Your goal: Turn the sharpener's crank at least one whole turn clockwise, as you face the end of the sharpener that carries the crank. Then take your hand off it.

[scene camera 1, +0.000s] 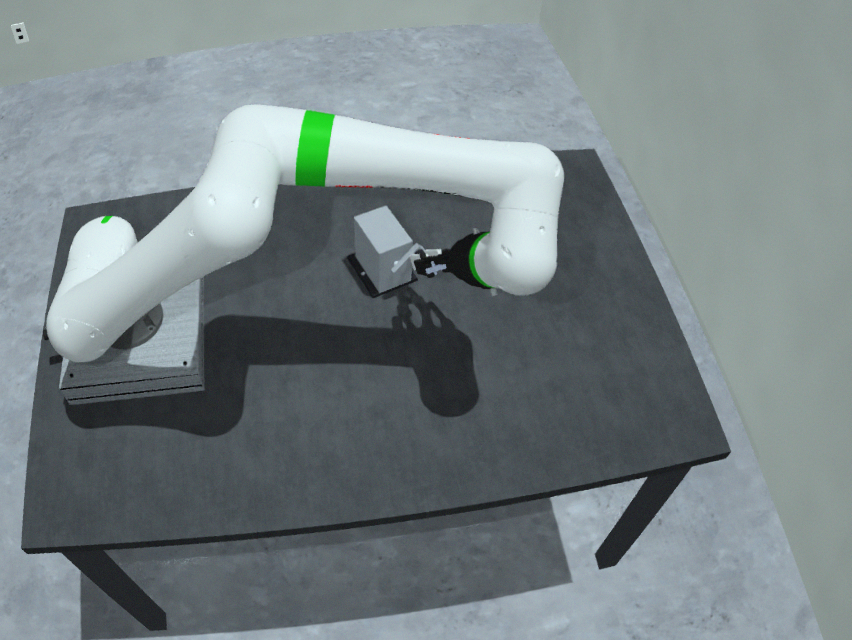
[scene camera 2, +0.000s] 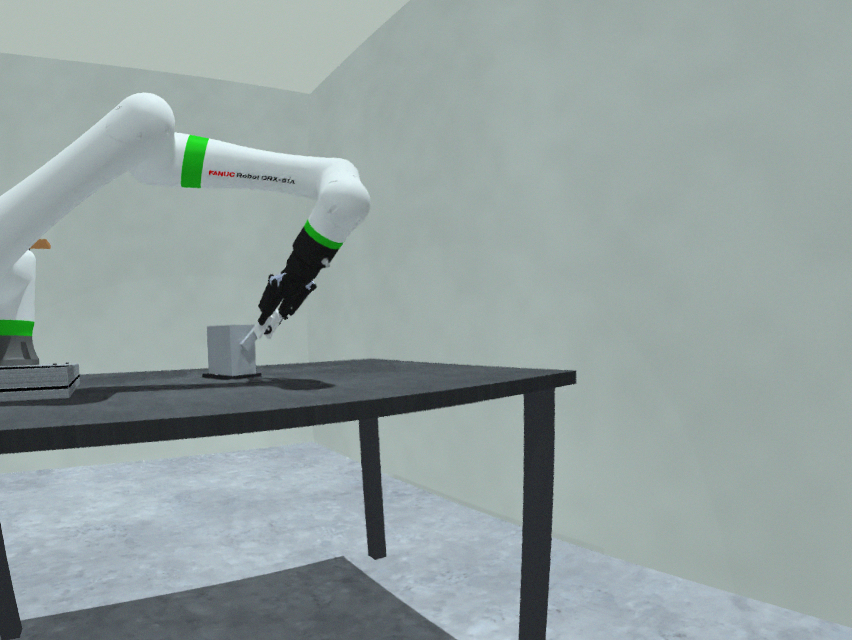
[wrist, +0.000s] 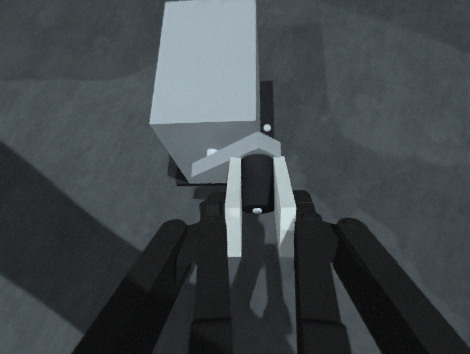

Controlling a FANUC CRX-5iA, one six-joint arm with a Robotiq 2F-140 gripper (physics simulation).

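Frame: origin at the arm's base, x right, y ahead, z up, level; metres.
Where they show: gripper, between the fingertips: [scene camera 1: 419,259] [scene camera 2: 261,334] [wrist: 257,176]; arm's base, origin of its link: [scene camera 2: 4,365].
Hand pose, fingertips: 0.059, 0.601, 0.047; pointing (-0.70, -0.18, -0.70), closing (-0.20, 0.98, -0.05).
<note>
Each offset is from my fingertips to the top centre of the thing, as dx, dy, dz. "*": to the spot under its first point. Level surfaces: height alone.
The sharpener, a light grey box @(-0.078, -0.052, +0.025) [scene camera 1: 382,230] [scene camera 2: 223,349] [wrist: 207,62], stands upright on a dark base plate [scene camera 1: 359,276] [wrist: 267,105]. Its light grey crank arm [scene camera 2: 247,340] [wrist: 227,151] lies across the end that faces the gripper. In the wrist view the arm slants from lower left to upper right, with the handle at its upper right end, near the box's right edge. My gripper [scene camera 1: 418,259] [scene camera 2: 261,329] [wrist: 257,176] is shut on the black round crank handle @(* +0.015, +0.004, +0.023) [wrist: 257,186], one pale fingertip on each side. It reaches down at a slant. The crank's pivot cannot be made out clearly.
The sharpener stands on the dark table @(dz -0.104) [scene camera 1: 551,385] [scene camera 2: 440,382]. The robot's base block [scene camera 1: 137,382] [scene camera 2: 41,380] is at the table's left. The forearm [scene camera 1: 406,155] passes above and behind the sharpener in scene camera 1. A screw head @(* -0.091, -0.009, -0.093) [wrist: 267,128] shows on the base plate.
</note>
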